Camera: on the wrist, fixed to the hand. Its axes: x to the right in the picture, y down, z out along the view.
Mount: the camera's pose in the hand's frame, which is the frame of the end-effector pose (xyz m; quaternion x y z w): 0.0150 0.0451 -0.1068 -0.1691 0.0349 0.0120 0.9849
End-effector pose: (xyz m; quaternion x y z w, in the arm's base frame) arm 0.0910 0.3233 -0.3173 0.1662 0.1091 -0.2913 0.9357
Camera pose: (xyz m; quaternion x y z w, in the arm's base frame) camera 0.1179 0.3906 -0.4090 0.0169 0.1874 -0.2514 0.9494
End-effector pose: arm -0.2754 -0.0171 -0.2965 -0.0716 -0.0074 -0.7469 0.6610
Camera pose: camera -0.2429 -0.0489 -0.4042 -0.1563 0.1429 -0.7315 0.6481
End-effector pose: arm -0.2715 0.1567 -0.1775 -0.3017 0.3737 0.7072 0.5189
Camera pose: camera -0.3148 0.0662 -0.2375 -0.4051 0.2702 0.7554 0.4385
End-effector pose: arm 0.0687 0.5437 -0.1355 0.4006 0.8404 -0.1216 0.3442
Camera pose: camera 0.0448 0.6331 -0.0641 0.3507 0.8555 0.0405 0.3789
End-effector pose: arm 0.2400 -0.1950 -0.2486 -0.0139 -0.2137 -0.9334 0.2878
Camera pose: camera 0.2624 -0.2799 -0.3257 -0.0323 -0.0424 -0.9525 0.2998
